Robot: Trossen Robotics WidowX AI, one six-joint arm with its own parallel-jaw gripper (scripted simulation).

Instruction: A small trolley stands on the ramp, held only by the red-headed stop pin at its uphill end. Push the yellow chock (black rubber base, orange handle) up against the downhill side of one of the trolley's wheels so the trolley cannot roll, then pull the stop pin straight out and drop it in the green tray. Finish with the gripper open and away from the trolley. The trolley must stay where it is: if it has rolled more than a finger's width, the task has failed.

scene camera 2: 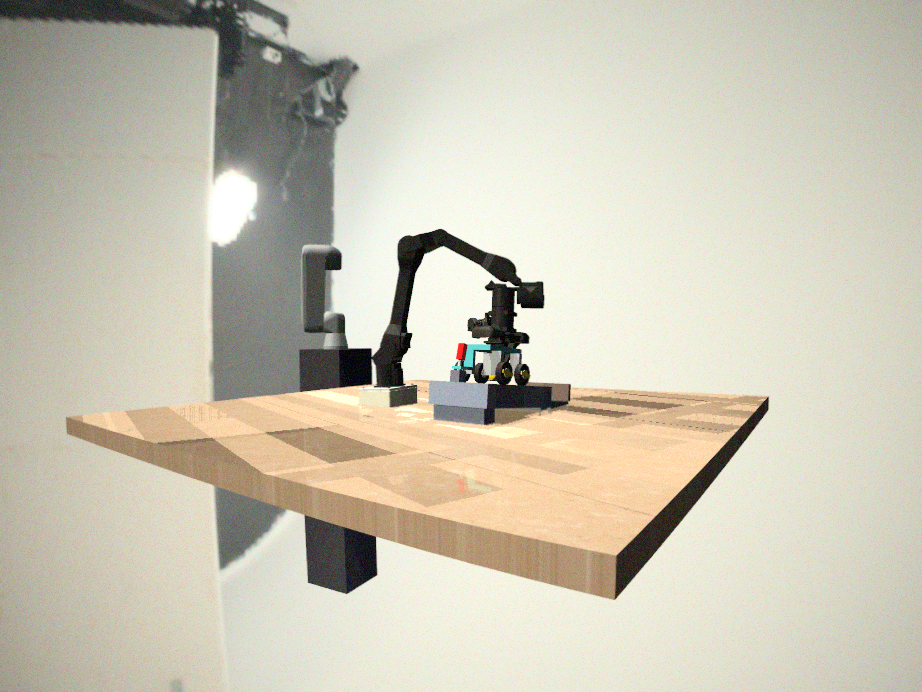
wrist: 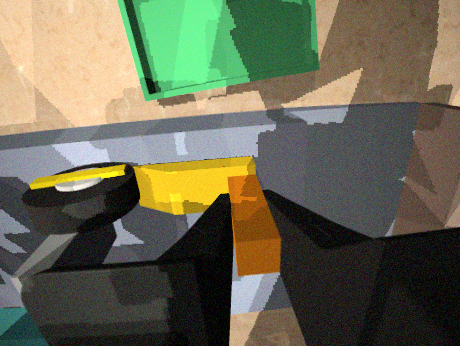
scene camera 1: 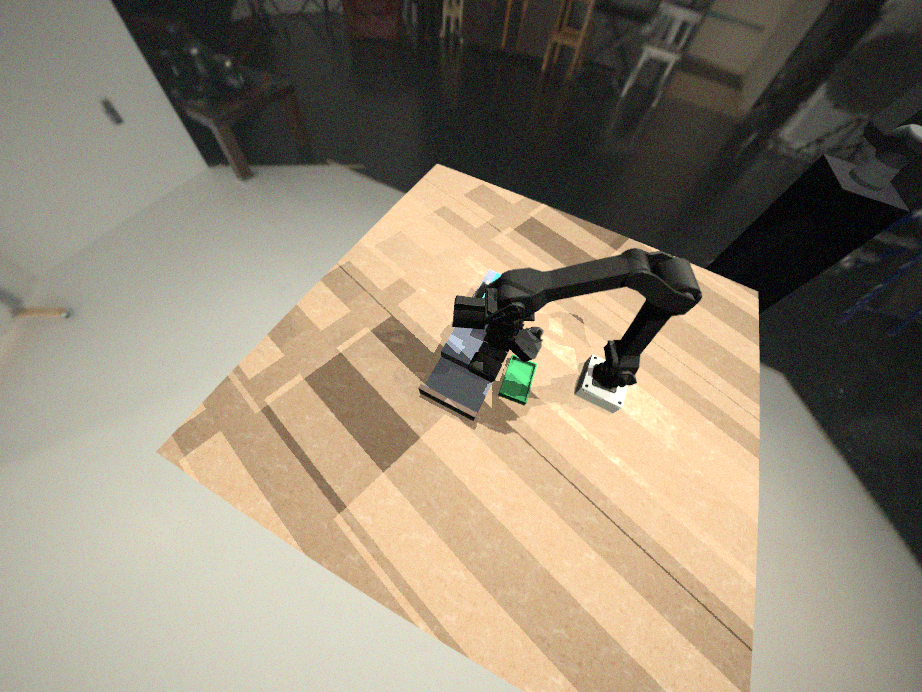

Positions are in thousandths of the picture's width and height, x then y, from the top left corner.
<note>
In view: the gripper (scene camera 1: 535, 512), a yellow chock (wrist: 408, 542), a black trolley wheel (wrist: 171, 579) and a green tray (scene camera 1: 562, 547).
The gripper is seen too in scene camera 2 (scene camera 2: 543, 535) and in the wrist view (wrist: 534, 579). The green tray also shows in the wrist view (wrist: 397, 146). Scene camera 1 does not show the yellow chock, which is hidden by the gripper.
</note>
